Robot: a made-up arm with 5 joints. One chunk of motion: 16 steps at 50 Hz.
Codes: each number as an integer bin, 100 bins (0 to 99) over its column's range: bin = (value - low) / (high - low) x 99, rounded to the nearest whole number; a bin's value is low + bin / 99 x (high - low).
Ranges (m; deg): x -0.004..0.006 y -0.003..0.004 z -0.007..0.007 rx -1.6..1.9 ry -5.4..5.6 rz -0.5..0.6
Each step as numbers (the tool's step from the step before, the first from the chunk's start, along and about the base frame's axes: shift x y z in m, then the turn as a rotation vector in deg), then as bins.
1 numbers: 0.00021 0.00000 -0.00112 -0.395 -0.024 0.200
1 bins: 42 42 42 34 48 63
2 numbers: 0.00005 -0.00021 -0.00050 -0.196 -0.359 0.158
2 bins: 40 39 46 40 45 59
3 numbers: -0.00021 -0.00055 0.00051 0.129 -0.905 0.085
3 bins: 38 35 53 49 40 53
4 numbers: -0.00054 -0.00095 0.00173 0.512 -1.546 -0.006
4 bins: 34 29 62 60 35 44
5 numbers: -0.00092 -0.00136 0.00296 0.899 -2.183 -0.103
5 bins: 30 23 70 71 29 36
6 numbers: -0.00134 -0.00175 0.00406 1.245 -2.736 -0.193
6 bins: 26 18 78 80 24 28
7 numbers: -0.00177 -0.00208 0.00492 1.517 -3.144 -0.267
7 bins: 22 13 84 88 20 21
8 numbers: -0.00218 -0.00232 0.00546 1.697 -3.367 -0.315
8 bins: 18 10 88 93 18 17
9 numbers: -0.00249 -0.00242 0.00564 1.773 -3.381 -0.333
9 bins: 15 8 89 95 18 15
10 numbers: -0.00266 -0.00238 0.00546 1.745 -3.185 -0.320
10 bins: 13 9 88 95 20 16
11 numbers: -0.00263 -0.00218 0.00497 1.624 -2.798 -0.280
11 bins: 14 12 85 91 23 20
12 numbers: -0.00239 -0.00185 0.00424 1.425 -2.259 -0.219
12 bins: 16 16 79 86 28 25
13 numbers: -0.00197 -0.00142 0.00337 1.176 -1.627 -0.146
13 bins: 20 22 73 79 34 32
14 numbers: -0.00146 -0.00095 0.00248 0.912 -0.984 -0.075
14 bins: 25 29 67 71 40 38
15 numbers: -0.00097 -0.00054 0.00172 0.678 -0.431 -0.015
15 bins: 30 35 62 64 45 44
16 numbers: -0.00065 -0.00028 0.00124 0.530 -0.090 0.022
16 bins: 33 38 58 60 48 47
